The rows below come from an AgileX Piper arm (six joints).
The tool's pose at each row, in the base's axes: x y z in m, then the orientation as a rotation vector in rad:
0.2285, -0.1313, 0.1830, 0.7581, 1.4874, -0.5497
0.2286, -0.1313, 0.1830, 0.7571, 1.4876, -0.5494
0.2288, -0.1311, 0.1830, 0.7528, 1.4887, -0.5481
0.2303, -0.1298, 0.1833, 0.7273, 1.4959, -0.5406
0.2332, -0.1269, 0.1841, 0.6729, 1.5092, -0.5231
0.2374, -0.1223, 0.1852, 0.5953, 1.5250, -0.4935
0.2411, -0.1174, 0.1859, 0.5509, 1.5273, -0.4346
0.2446, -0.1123, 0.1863, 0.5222, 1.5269, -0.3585
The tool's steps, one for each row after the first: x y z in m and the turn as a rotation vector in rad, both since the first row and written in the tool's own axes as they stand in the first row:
0.0000, 0.0001, 0.0001, -0.0008, -0.0001, -0.0004
0.0000, 0.0004, 0.0001, -0.0045, -0.0006, -0.0023
0.0000, 0.0024, 0.0001, -0.0259, -0.0023, -0.0138
-0.0004, 0.0065, -0.0002, -0.0723, -0.0071, -0.0369
-0.0007, 0.0128, -0.0008, -0.1411, -0.0146, -0.0665
-0.0007, 0.0189, -0.0020, -0.2070, -0.0160, -0.0560
-0.0003, 0.0249, -0.0034, -0.2736, -0.0098, -0.0259

